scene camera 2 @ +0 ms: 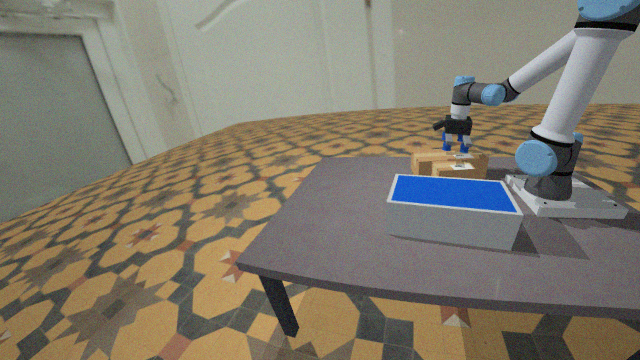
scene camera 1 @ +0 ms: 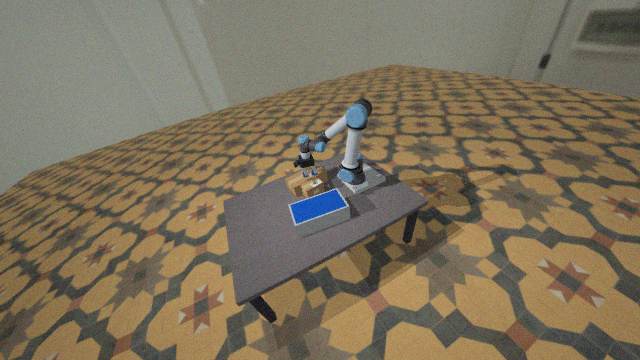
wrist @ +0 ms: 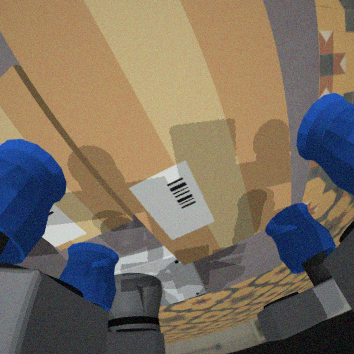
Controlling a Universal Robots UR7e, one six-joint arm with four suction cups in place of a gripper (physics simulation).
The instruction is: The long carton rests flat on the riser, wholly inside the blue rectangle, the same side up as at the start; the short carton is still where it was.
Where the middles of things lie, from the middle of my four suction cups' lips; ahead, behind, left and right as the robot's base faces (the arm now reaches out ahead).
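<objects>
The riser (scene camera 2: 476,212) is 380 mm to the left of my suction cup, 100 mm below it and 40 mm ahead of it. Then I consider the short carton (scene camera 2: 455,168), which is 110 mm below my suction cup, 120 mm to the left of it and 10 mm ahead of it. As for the long carton (scene camera 2: 421,160), my suction cup is 110 mm above it, 20 mm short of it and 20 mm to the left of it.
</objects>
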